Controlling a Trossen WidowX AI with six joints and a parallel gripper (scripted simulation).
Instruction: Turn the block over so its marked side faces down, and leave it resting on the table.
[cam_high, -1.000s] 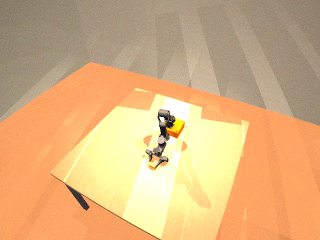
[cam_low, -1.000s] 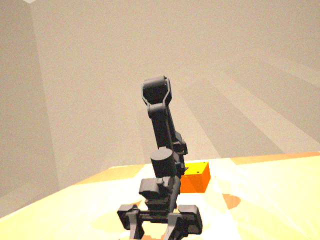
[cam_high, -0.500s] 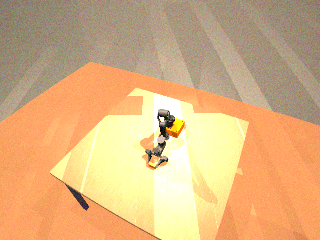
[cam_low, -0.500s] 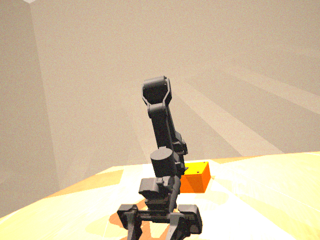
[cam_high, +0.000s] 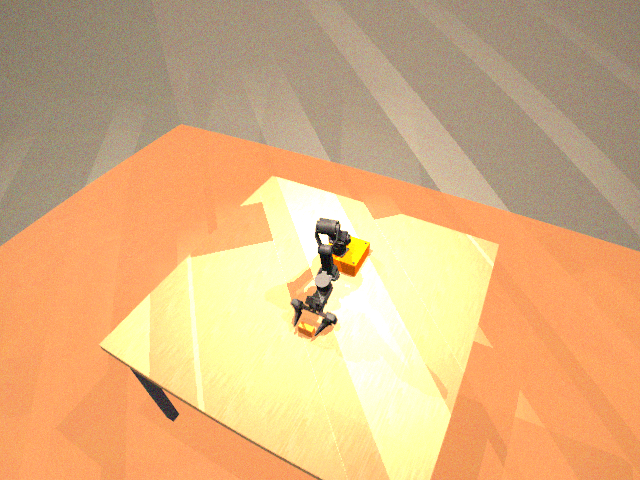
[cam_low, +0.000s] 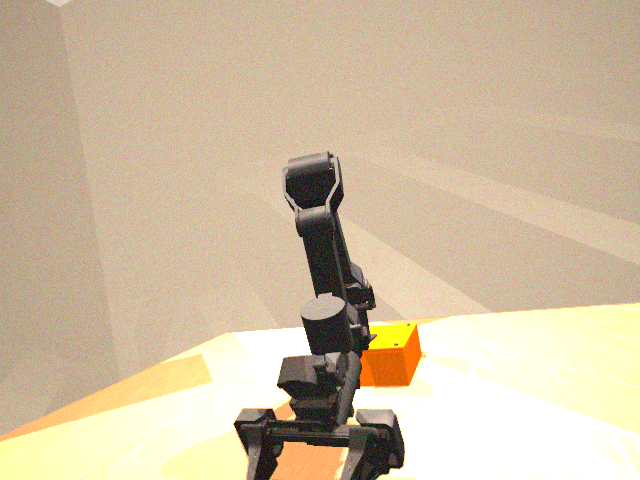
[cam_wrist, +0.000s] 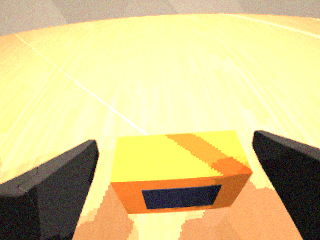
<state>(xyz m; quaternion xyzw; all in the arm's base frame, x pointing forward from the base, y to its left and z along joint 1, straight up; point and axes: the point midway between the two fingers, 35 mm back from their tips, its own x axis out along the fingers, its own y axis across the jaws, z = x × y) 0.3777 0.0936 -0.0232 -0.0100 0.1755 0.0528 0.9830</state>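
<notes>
Now: gripper tip 20 mm past the orange block and 10 mm above it.
</notes>
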